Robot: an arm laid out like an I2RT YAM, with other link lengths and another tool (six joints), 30 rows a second.
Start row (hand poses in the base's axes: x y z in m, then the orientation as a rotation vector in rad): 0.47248, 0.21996, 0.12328, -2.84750, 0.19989, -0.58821
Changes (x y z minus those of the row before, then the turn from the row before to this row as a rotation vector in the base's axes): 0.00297, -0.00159, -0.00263, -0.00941, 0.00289, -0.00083; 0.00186, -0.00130, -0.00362, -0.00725, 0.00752, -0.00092; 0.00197, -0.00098, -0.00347, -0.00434, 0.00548, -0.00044; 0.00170, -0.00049, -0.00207, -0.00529, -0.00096, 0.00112; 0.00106, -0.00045, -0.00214, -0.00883, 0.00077, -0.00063; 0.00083, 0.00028, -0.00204, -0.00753, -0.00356, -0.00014; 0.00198, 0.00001, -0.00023, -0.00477, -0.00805, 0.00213; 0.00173, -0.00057, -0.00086, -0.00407, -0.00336, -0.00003; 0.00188, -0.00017, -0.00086, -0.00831, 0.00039, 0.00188; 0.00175, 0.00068, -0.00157, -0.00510, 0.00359, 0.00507
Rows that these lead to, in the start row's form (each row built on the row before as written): 0.47545, 0.21837, 0.12065, -2.85762, 0.19933, -0.58677; 0.47731, 0.21707, 0.11703, -2.86727, 0.20016, -0.57818; 0.47928, 0.21609, 0.11356, -2.87336, 0.20065, -0.57160; 0.48098, 0.21560, 0.11149, -2.87806, 0.19766, -0.57415; 0.48204, 0.21515, 0.10935, -2.88687, 0.19665, -0.57547; 0.48287, 0.21543, 0.10731, -2.89290, 0.19459, -0.58258; 0.48485, 0.21544, 0.10708, -2.89452, 0.18922, -0.59504; 0.48658, 0.21487, 0.10622, -2.89725, 0.18781, -0.60095; 0.48846, 0.21470, 0.10536, -2.90522, 0.18306, -0.60228; 0.49021, 0.21538, 0.10379, -2.91096, 0.17482, -0.59762
